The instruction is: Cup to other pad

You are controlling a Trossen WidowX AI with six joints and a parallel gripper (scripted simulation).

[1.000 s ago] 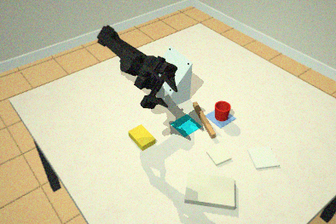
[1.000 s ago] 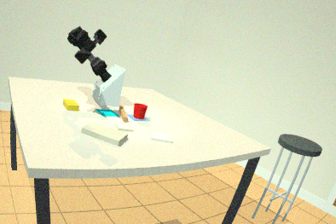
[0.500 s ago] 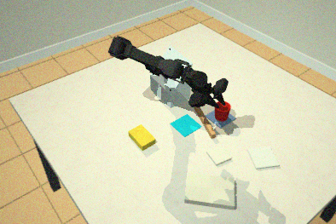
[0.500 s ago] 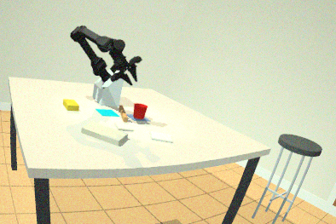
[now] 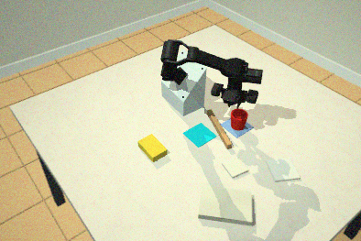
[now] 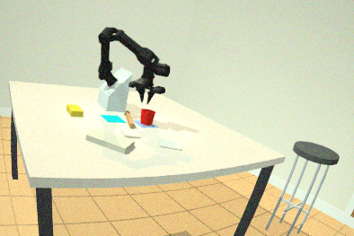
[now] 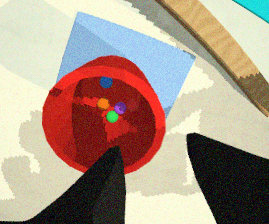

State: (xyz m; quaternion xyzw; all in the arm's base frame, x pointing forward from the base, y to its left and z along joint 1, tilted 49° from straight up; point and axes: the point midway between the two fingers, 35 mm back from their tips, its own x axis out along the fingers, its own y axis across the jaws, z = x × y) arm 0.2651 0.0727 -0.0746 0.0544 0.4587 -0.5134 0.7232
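Right now my gripper tip is 20 mm short of the red cup, 20 mm to the right of it and 70 mm above it. The rest, counted from my gripper tip: teal pad: 20 mm behind, 150 mm to the right, 110 mm below; then light blue pad: 20 mm ahead, 20 mm to the left, 110 mm below; then wooden stick: 70 mm to the right, 100 mm below.
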